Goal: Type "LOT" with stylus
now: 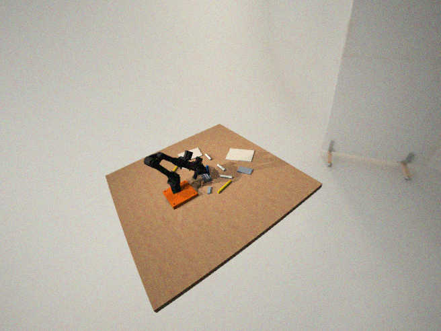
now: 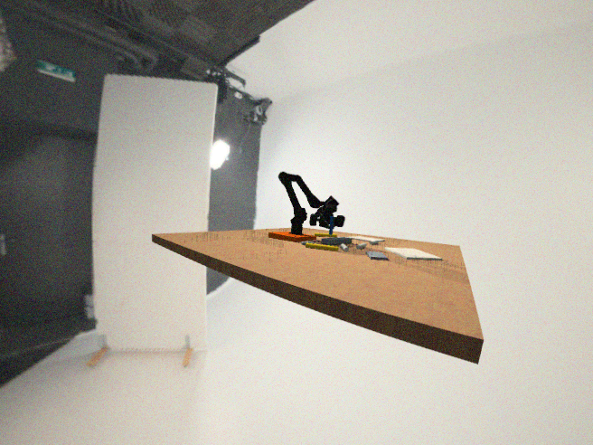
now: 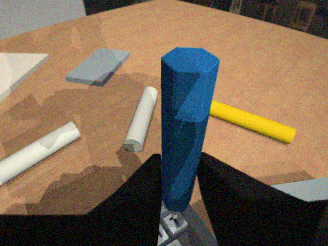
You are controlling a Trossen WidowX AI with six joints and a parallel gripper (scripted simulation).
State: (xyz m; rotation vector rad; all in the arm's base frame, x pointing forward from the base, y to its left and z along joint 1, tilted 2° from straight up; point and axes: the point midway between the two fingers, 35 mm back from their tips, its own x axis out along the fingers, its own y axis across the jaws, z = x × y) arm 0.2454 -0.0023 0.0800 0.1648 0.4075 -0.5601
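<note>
The small grey block lies 100 mm to the right of my gripper tip, 80 mm below it and 60 mm behind it. From my gripper tip the other things lie so: yellow stick: 130 mm to the right, 70 mm below, 60 mm ahead; blue stylus: 20 mm below; cream pad: 350 mm ahead, 140 mm to the left, 80 mm below.
</note>
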